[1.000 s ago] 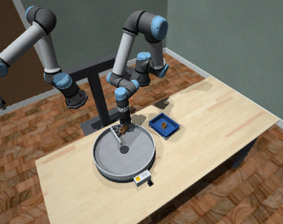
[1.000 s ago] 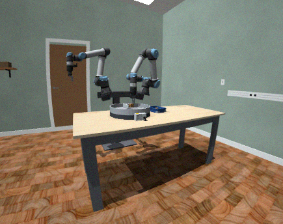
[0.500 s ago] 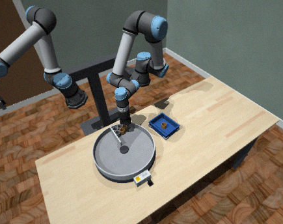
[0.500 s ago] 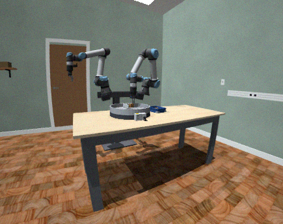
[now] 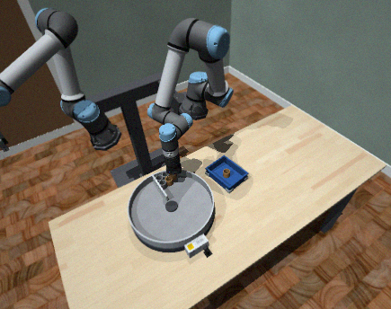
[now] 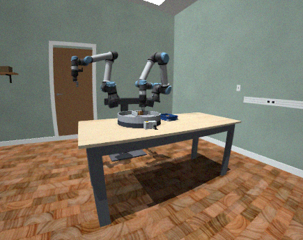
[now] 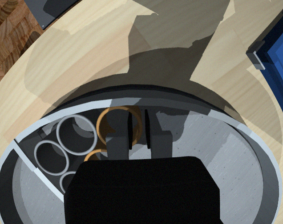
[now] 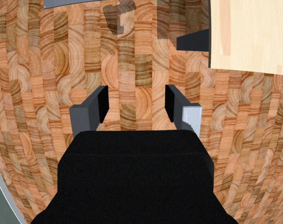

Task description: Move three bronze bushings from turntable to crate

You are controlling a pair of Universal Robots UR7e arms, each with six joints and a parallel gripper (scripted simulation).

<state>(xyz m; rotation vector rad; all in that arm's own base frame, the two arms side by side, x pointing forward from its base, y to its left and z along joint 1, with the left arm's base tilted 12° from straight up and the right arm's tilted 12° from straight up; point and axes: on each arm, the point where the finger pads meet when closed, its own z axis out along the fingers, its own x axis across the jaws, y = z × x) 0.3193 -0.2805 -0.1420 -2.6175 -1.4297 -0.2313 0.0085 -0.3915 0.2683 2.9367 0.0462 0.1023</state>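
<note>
My left hand is 7 cm short of the blue crate, 27 cm to the right of it and 7 cm above it. From my left hand the other things lie so: turntable: 16 cm ahead, 9 cm to the right, 4 cm below.
</note>
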